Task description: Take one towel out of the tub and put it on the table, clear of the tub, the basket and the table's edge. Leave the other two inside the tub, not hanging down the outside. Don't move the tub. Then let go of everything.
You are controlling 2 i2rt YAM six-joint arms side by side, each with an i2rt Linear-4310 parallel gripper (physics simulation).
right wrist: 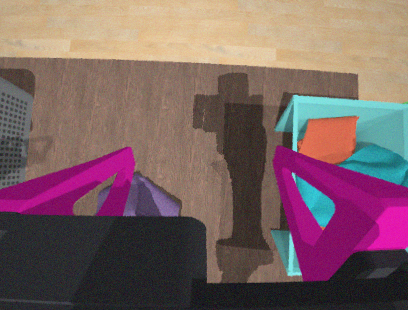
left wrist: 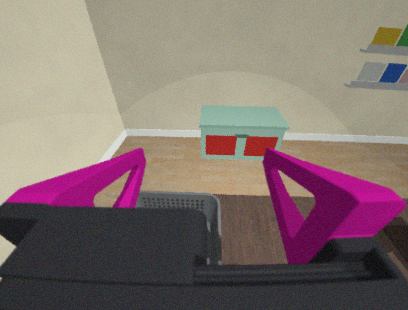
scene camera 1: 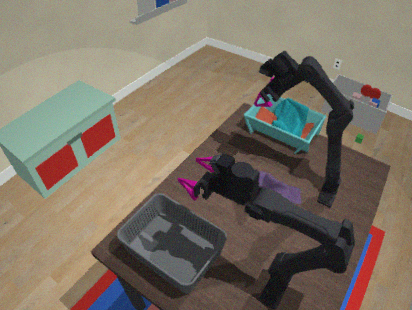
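Observation:
A purple towel (scene camera 1: pixel 282 187) (right wrist: pixel 155 197) lies crumpled on the table (scene camera 1: pixel 362 175) (right wrist: pixel 150 115), between the tub and the basket and apart from both; my left arm hides part of it in scene camera 1. The turquoise tub (scene camera 1: pixel 280 134) (right wrist: pixel 380 112) holds a teal towel (scene camera 1: pixel 292 117) (right wrist: pixel 372 162) and an orange towel (scene camera 1: pixel 266 116) (right wrist: pixel 330 137); orange shows at both sides of the teal one. No cloth shows over the tub's near walls. My right gripper (scene camera 1: pixel 265 92) (right wrist: pixel 203 154) is open and empty, high above the tub's left end. My left gripper (scene camera 1: pixel 189 170) (left wrist: pixel 204 154) is open and empty above the table.
The grey basket (scene camera 1: pixel 200 219) (left wrist: pixel 212 205) (right wrist: pixel 12 130) stands empty at the table's front left. A green cabinet (scene camera 1: pixel 60 117) (left wrist: pixel 242 117) with red doors stands on the floor beyond the table. A grey bin (scene camera 1: pixel 357 112) stands on the floor behind the tub.

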